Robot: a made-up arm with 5 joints.
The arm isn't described. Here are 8 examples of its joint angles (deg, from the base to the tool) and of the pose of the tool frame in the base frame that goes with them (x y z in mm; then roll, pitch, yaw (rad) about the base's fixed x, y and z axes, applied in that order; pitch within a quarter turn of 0, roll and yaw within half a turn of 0).
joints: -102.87 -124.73 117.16 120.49 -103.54
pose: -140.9 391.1 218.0 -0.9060 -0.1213 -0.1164
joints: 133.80 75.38 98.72 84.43 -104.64
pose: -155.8 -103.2 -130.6 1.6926 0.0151 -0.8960
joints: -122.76 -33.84 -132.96 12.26 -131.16
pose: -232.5 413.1 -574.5 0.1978 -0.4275 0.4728
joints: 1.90 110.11 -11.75 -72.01 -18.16
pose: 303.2 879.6 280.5 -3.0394 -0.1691 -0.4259
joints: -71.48 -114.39 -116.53 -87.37 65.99
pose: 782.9 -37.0 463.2 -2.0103 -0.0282 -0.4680
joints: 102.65 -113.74 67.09 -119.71 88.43
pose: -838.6 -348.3 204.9 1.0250 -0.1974 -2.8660
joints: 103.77 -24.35 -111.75 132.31 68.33
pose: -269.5 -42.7 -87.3 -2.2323 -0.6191 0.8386
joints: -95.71 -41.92 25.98 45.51 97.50
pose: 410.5 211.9 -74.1 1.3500 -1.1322 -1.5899
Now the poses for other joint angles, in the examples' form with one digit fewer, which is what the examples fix.
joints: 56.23 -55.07 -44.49 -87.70 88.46
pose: -464 -539 -481 -0.744 0.599 -2.495
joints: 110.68 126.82 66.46 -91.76 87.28
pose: 395 -571 527 -1.947 -0.611 -0.418
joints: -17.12 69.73 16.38 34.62 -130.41
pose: 271 202 -481 -0.187 -0.626 2.451
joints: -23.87 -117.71 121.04 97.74 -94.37
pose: 222 116 125 -0.991 -0.347 -1.235
